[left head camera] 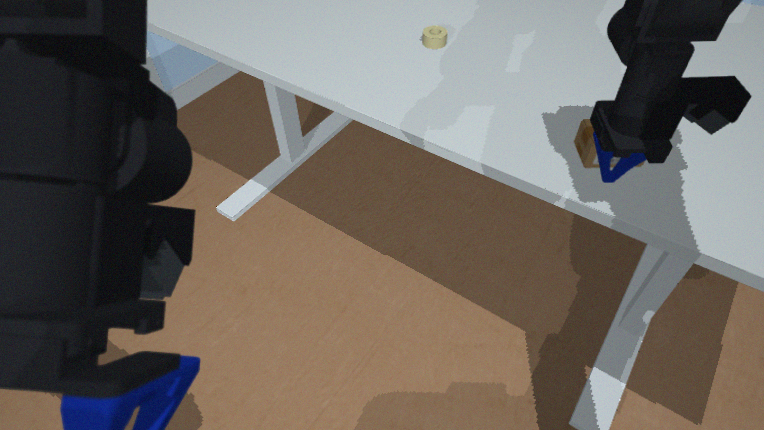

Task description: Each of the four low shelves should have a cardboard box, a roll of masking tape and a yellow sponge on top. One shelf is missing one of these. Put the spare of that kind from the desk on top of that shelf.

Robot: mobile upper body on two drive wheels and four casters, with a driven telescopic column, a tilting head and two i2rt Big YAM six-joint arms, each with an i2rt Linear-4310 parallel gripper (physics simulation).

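Frame: origin at the left arm's base, x ahead, y left, z up, level; millimetres.
Seen in the pictures: right gripper, fingertip midpoint: [607, 181].
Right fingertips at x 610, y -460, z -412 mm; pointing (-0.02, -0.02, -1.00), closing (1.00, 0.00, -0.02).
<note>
Offsets run from my right fingertips to a thing's top centre. "pt": to the spot under its first point. Level surfaces: height alone.
A small brown cardboard box @(dy -34, dx +95, dz +15 mm) [586, 151] lies on the white desk @(dz -35 mm) [342, 64] at the right, partly hidden behind my right gripper. My right gripper [609, 176] is shut, with its blue fingers together in front of the box and nothing between them. Whether it touches the box cannot be told. A pale yellow roll of masking tape @(dy +226, dx +443, dz -10 mm) [434, 37] lies flat on the desk near the top middle. My left gripper [130, 411] is open at the bottom left, far from the box, and is partly cut off by the picture edge. The yellow sponge and the low shelves do not show.
The desk's front edge runs diagonally from upper left to lower right. One pale desk leg @(pt dy +695, dx +839, dz -577 mm) [286, 128] with its foot stands at the left of the desk, another leg @(pt dy -315, dx +173, dz -678 mm) [630, 320] at the right. Brown floor @(dz -755 mm) [320, 299] shows below. My left arm covers the left side.
</note>
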